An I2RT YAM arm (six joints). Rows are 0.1 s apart.
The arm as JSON. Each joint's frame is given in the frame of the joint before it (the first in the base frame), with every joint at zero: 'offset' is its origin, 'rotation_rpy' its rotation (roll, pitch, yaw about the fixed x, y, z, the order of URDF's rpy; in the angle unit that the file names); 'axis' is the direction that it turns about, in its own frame. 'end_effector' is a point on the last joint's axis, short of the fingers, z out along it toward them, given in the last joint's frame.
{
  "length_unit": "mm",
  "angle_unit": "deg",
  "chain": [
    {
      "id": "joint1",
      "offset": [
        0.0,
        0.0,
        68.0
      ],
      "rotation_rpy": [
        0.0,
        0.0,
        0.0
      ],
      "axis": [
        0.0,
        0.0,
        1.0
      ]
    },
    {
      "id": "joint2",
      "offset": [
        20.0,
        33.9,
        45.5
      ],
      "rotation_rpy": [
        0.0,
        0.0,
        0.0
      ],
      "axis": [
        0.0,
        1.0,
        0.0
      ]
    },
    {
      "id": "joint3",
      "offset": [
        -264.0,
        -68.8,
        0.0
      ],
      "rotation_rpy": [
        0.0,
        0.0,
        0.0
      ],
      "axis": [
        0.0,
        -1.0,
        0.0
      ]
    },
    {
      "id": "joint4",
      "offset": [
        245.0,
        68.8,
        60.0
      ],
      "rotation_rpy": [
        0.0,
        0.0,
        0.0
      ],
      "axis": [
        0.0,
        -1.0,
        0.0
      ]
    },
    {
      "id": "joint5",
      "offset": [
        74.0,
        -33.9,
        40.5
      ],
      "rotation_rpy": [
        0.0,
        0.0,
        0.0
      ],
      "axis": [
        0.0,
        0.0,
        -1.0
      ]
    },
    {
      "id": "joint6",
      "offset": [
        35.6,
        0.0,
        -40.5
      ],
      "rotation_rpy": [
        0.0,
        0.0,
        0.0
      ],
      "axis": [
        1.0,
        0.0,
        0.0
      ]
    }
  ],
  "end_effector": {
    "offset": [
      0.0,
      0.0,
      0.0
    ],
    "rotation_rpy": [
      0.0,
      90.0,
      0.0
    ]
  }
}
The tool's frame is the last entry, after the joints.
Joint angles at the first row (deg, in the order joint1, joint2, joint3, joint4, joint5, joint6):
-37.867, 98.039, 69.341, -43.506, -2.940, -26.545
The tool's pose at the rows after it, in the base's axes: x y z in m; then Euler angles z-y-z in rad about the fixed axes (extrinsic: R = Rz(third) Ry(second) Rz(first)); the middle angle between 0 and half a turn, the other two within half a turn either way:
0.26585 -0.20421 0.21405 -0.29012 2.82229 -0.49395
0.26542 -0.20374 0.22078 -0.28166 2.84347 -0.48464
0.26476 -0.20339 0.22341 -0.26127 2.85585 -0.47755
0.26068 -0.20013 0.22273 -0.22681 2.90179 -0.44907
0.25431 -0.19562 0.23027 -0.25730 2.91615 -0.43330
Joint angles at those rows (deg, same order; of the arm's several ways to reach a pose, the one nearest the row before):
-37.846, 97.733, 70.937, -45.146, -2.984, -25.693
-37.823, 97.734, 72.665, -48.097, -2.940, -25.758
-37.845, 97.734, 73.364, -49.517, -2.940, -25.037
-37.823, 97.647, 73.408, -52.316, -2.852, -24.752
-37.889, 96.028, 73.407, -54.785, -2.896, -27.486

